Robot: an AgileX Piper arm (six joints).
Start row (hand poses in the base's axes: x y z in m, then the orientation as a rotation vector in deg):
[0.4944 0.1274 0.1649 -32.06 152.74 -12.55]
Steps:
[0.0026 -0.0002 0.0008 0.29 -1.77 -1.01]
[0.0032 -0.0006 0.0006 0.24 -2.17 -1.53]
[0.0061 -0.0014 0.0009 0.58 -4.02 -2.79]
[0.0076 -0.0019 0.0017 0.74 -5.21 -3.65]
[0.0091 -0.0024 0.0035 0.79 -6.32 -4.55]
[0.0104 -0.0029 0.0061 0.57 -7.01 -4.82]
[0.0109 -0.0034 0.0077 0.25 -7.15 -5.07]
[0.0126 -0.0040 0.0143 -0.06 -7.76 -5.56]
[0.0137 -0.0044 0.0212 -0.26 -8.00 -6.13]
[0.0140 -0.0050 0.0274 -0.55 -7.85 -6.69]
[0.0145 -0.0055 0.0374 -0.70 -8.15 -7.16]
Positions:
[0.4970 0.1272 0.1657 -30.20 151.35 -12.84]
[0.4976 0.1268 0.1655 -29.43 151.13 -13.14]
[0.5005 0.1260 0.1658 -27.24 149.71 -13.45]
[0.5020 0.1255 0.1666 -25.79 148.81 -13.73]
[0.5035 0.1250 0.1684 -24.36 147.98 -14.14]
[0.5048 0.1245 0.1710 -23.92 147.39 -14.65]
[0.5053 0.1240 0.1726 -23.66 147.33 -15.16]
[0.5070 0.1234 0.1792 -22.98 146.87 -15.82]
[0.5081 0.1230 0.1861 -22.25 146.79 -16.29]
[0.5084 0.1224 0.1923 -21.64 147.09 -16.79]
[0.5089 0.1219 0.2023 -21.01 146.92 -17.17]

